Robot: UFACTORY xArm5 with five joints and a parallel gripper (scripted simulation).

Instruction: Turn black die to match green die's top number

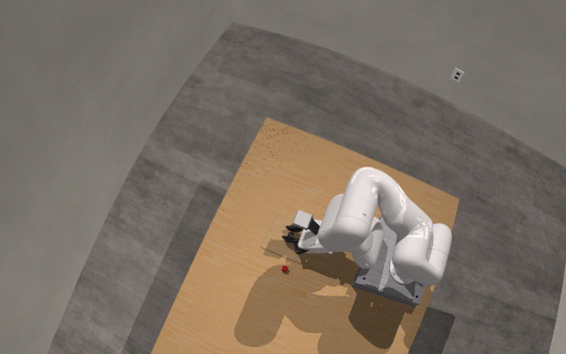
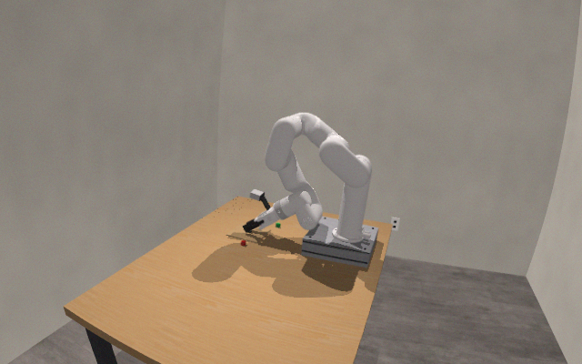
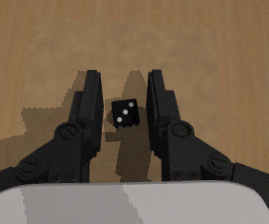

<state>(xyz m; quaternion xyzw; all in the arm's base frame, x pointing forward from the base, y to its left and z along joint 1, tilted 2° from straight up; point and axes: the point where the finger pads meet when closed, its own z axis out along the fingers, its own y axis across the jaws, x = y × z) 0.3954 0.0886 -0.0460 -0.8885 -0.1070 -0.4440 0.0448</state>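
Right now my hand is 20 mm above the black die. From my hand the other things lie so: tan mat (30 mm below); then red die (110 mm to the left, 50 mm behind, 20 mm below); then green die (130 mm to the right, 60 mm behind, 20 mm below).
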